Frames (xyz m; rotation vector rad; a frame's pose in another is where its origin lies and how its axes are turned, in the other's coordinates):
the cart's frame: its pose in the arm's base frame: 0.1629 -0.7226 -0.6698 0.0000 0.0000 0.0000
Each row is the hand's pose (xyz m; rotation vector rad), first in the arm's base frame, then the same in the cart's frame.
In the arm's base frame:
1: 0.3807 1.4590 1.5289 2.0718 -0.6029 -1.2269
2: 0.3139 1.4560 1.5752 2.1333 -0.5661 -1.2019
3: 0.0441 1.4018 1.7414 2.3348 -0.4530 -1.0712
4: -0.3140 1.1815 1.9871 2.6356 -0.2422 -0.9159
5: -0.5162 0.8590 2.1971 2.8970 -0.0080 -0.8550
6: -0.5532 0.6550 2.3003 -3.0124 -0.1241 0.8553
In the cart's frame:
1: 0.2178 2.1816 2.1987 2.0718 -0.6029 -1.2269
2: 0.1510 2.1786 2.2450 2.1333 -0.5661 -1.2019
3: -0.1188 2.1244 2.4112 2.3348 -0.4530 -1.0712
4: -0.4769 1.9041 2.6569 2.6356 -0.2422 -0.9159
5: -0.6791 1.5816 2.8669 2.8970 -0.0080 -0.8550
6: -0.7161 1.3776 2.9701 -3.0124 -0.1241 0.8553

